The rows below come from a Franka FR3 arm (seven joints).
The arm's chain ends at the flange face. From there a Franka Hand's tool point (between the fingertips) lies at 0.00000 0.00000 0.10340 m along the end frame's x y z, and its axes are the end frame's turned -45 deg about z.
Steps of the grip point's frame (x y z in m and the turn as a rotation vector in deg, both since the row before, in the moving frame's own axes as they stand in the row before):
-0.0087, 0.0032, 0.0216, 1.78, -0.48, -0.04
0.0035, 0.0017, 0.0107, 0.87, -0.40, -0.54
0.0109, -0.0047, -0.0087, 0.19, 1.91, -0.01
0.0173, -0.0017, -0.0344, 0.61, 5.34, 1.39
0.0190, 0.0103, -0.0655, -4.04, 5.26, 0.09
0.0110, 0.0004, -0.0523, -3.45, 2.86, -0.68
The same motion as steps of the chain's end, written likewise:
-0.0010, 0.0101, 0.0217, 0.92, -1.60, -0.04
0.0053, -0.0007, 0.0107, 0.33, -0.90, -0.54
0.0022, -0.0084, -0.0086, 1.48, 1.22, -0.01
0.0049, -0.0059, -0.0339, 4.21, 3.34, 1.39
0.0089, -0.0046, -0.0648, 0.86, 6.58, 0.09
0.0000, -0.0082, -0.0520, -0.42, 4.46, -0.68

